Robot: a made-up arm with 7 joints. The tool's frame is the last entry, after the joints.
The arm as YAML. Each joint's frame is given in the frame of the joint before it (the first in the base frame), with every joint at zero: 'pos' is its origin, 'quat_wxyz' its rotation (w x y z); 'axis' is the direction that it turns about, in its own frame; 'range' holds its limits. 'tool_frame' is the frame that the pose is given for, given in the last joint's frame.
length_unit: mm
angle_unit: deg
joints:
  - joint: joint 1
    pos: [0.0, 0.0, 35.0]
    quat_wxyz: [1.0, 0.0, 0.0, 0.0]
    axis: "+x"
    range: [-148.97, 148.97]
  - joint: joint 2
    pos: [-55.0, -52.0, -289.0]
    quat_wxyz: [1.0, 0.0, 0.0, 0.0]
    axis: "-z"
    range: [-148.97, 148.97]
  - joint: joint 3
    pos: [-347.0, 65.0, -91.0]
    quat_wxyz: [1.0, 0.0, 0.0, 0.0]
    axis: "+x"
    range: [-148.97, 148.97]
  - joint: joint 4
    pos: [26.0, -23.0, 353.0]
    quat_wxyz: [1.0, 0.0, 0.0, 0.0]
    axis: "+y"
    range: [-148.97, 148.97]
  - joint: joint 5
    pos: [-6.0, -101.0, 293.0]
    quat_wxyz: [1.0, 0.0, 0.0, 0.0]
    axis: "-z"
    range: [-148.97, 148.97]
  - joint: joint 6
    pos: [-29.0, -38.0, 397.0]
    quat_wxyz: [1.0, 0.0, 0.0, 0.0]
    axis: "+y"
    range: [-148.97, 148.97]
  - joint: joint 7
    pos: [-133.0, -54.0, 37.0]
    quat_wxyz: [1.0, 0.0, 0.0, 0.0]
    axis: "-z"
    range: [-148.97, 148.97]
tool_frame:
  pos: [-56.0, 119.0, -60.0]
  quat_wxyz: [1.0, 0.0, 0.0, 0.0]
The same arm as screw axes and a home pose.
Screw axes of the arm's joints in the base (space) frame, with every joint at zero. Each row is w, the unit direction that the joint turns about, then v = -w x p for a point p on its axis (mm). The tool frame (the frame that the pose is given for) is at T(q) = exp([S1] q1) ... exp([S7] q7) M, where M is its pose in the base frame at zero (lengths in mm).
S1 = (1, 0, 0, 0, 35, 0)
S2 = (0, 0, -1, 52, -55, 0)
S3 = (1, 0, 0, 0, -345, -13)
S4 = (0, 1, 0, -8, 0, -376)
S5 = (0, 0, -1, 111, -382, 0)
S6 = (0, 1, 0, -698, 0, -411)
S7 = (0, 0, -1, 203, -544, 0)
M: xyz -600 -84 675 (mm) rpy 0 0 0 (deg, as in URDF)
Joint limits (deg, base to tool): -148.97..148.97 -148.97..148.97 -148.97..148.97 -148.97..148.97 -148.97..148.97 -148.97..148.97 -148.97..148.97

